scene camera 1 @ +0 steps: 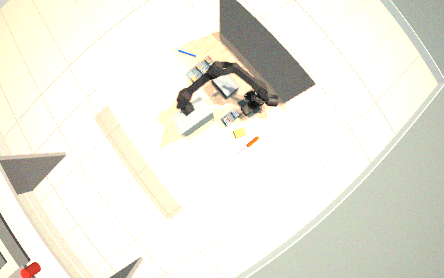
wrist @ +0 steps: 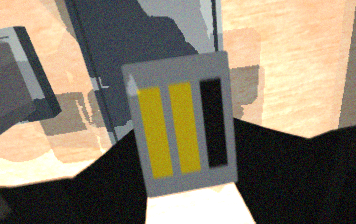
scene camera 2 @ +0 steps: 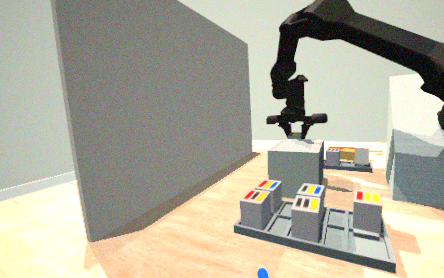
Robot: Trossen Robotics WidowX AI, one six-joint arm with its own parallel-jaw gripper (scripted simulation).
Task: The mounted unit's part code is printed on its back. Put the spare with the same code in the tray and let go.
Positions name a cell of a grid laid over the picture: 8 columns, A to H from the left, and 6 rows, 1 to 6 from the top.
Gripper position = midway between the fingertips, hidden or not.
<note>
In view: my gripper (scene camera 2: F4), a tall grey wall panel (scene camera 2: C3) and a grey mounted unit (scene camera 2: F4).
My gripper is seen too in the wrist view (wrist: D4).
</note>
